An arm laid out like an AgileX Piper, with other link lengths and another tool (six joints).
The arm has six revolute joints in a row. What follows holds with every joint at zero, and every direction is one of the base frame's.
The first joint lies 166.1 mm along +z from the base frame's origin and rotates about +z.
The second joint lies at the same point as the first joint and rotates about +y.
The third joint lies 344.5 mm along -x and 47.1 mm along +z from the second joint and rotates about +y.
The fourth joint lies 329.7 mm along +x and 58.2 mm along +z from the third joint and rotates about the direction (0.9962, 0, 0.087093).
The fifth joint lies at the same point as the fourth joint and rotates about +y.
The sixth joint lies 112.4 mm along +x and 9.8 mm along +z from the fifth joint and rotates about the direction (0.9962, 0, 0.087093).
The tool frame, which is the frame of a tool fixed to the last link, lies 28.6 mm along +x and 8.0 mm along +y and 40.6 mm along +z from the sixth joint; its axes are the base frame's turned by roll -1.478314, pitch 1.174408 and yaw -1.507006 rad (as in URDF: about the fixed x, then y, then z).
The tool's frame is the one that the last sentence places.
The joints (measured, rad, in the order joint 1, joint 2, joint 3, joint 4, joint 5, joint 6), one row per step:
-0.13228 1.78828 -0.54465 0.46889 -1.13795 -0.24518
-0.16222 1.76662 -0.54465 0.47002 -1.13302 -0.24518
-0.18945 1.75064 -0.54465 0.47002 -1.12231 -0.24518
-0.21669 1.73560 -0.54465 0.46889 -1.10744 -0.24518
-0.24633 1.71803 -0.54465 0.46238 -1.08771 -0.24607
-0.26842 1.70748 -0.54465 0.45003 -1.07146 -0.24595
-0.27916 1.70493 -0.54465 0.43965 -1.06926 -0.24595
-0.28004 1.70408 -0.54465 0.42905 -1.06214 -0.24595
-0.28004 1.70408 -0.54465 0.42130 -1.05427 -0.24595
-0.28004 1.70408 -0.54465 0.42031 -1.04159 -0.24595
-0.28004 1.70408 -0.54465 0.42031 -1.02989 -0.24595
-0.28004 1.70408 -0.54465 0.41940 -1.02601 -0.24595
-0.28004 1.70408 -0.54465 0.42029 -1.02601 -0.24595
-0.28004 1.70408 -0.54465 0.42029 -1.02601 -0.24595
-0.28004 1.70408 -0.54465 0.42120 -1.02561 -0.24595
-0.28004 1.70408 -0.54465 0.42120 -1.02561 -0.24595
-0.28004 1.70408 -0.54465 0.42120 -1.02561 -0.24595
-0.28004 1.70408 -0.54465 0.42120 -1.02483 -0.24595
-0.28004 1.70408 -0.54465 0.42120 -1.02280 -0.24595
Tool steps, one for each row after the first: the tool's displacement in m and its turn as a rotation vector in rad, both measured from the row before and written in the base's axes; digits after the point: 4 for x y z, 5 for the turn. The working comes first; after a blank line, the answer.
Tool pose at each row, in the base's axes (x y z in m, rotation vector in rad; the steps are taken from these numbers as rounded here):
0.4091 -0.1058 0.2277 0.10469 1.73686 -0.77638
0.4044 -0.1178 0.2361 0.13742 1.72218 -0.79529
0.4004 -0.1285 0.2412 0.16417 1.71805 -0.80967
0.3963 -0.1389 0.2454 0.18895 1.71841 -0.82186
0.3919 -0.1493 0.2500 0.20918 1.72025 -0.83280
0.3893 -0.1561 0.2524 0.21571 1.72461 -0.83803
0.3883 -0.1589 0.2533 0.21374 1.72330 -0.84250
0.3891 -0.1579 0.2529 0.20220 1.72835 -0.83737
0.3900 -0.1569 0.2519 0.19286 1.73528 -0.83190
0.3906 -0.1567 0.2501 0.19081 1.74769 -0.82562
0.3910 -0.1566 0.2484 0.18995 1.75922 -0.81999
0.3912 -0.1565 0.2479 0.18862 1.76294 -0.81792
0.3911 -0.1566 0.2479 0.18964 1.76304 -0.81810
0.3911 -0.1566 0.2479 0.18964 1.76304 -0.81810
0.3911 -0.1567 0.2478 0.19065 1.76353 -0.81810
0.3911 -0.1567 0.2478 0.19065 1.76353 -0.81810
0.3911 -0.1567 0.2478 0.19065 1.76353 -0.81810
0.3911 -0.1567 0.2477 0.19059 1.76430 -0.81772
0.3912 -0.1567 0.2474 0.19044 1.76629 -0.81673

-0.0047 -0.0120 0.0084 -0.00006 -0.01745 -0.03005
-0.0040 -0.0107 0.0051 0.00319 -0.00709 -0.02515
-0.0041 -0.0104 0.0042 0.00505 -0.00286 -0.02324
-0.0044 -0.0104 0.0046 0.00407 -0.00053 -0.01976
-0.0026 -0.0068 0.0024 0.00162 0.00371 -0.00783
-0.0010 -0.0028 0.0009 -0.00412 0.00057 -0.00116
0.0008 0.0010 -0.0004 -0.00079 0.00606 0.00986
0.0009 0.0010 -0.0010 0.00116 0.00713 0.00836
0.0006 0.0002 -0.0018 0.00712 0.01000 0.00335
0.0004 0.0001 -0.0017 0.00698 0.00911 0.00228
0.0002 0.0001 -0.0005 0.00190 0.00314 0.00156
-0.0001 -0.0001 0.0000 0.00041 -0.00012 -0.00078
0.0000 0.0000 0.0000 0.00000 0.00000 0.00000
0.0000 -0.0001 -0.0001 0.00065 0.00019 -0.00073
0.0000 0.0000 0.0000 0.00000 0.00000 0.00000
0.0000 0.0000 0.0000 0.00000 0.00000 0.00000
0.0000 0.0000 -0.0001 0.00047 0.00061 0.00015
0.0001 0.0000 -0.0003 0.00121 0.00157 0.00040

